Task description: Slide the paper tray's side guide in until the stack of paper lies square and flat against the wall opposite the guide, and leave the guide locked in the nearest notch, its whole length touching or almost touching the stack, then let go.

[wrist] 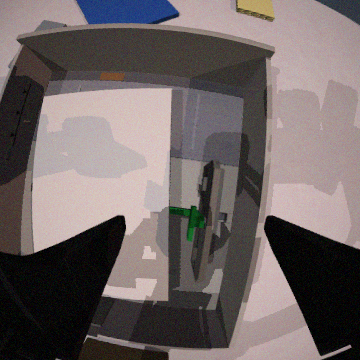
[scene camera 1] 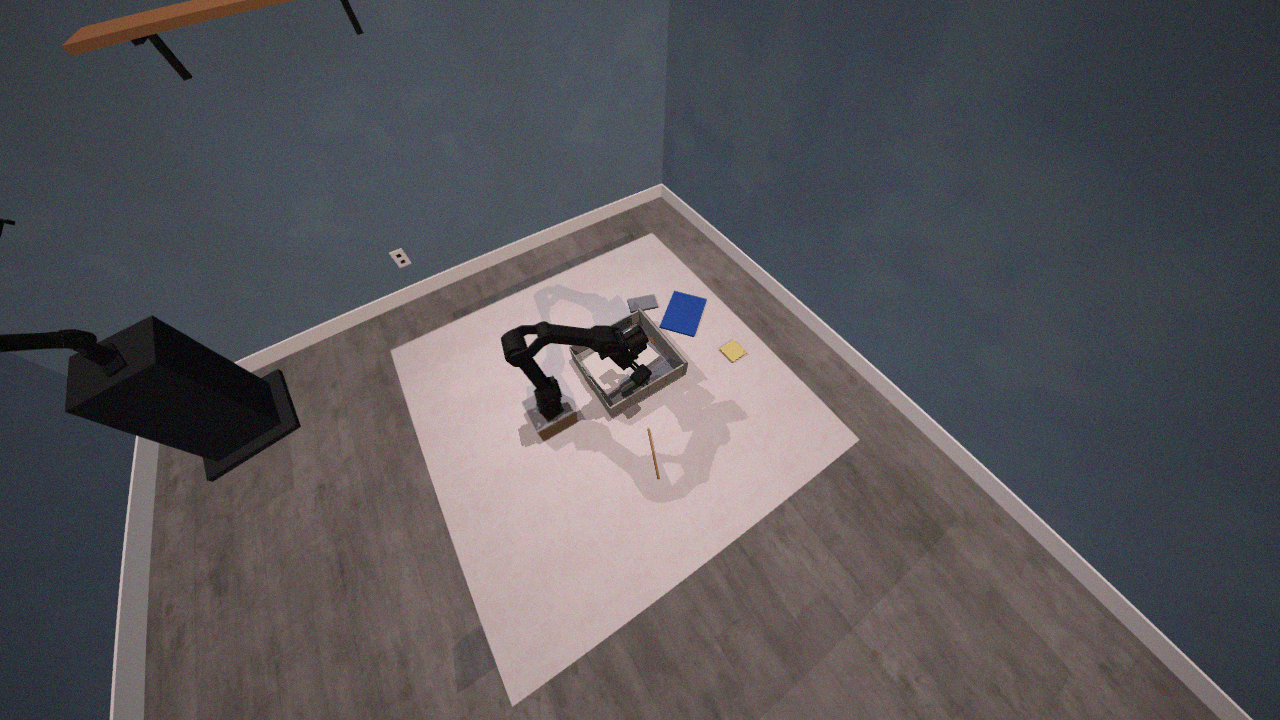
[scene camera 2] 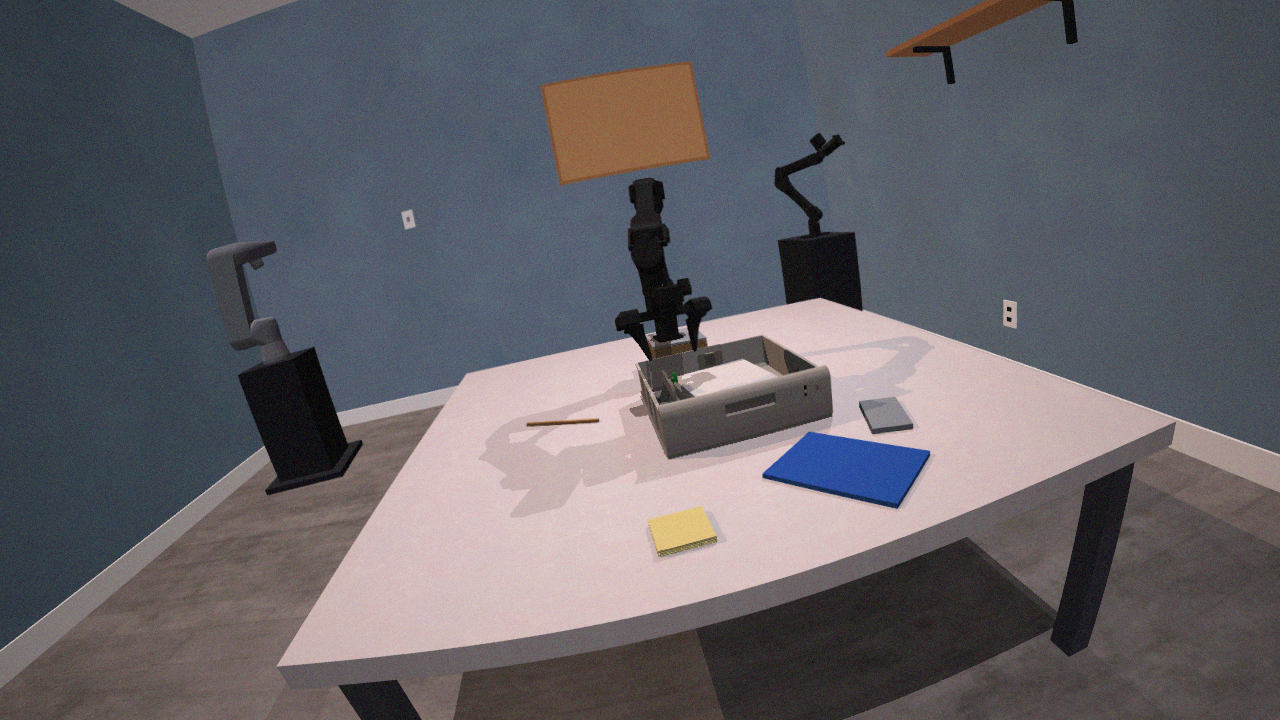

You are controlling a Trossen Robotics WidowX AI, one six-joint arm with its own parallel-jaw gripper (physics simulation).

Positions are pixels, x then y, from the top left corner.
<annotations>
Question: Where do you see a blue book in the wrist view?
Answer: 91, 19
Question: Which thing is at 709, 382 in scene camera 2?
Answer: A white paper stack.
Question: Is my gripper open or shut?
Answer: Open.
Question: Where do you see a blue book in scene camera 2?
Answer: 882, 474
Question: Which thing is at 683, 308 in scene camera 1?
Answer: A blue book.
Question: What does the small grey block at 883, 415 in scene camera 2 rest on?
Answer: The table.
</annotations>
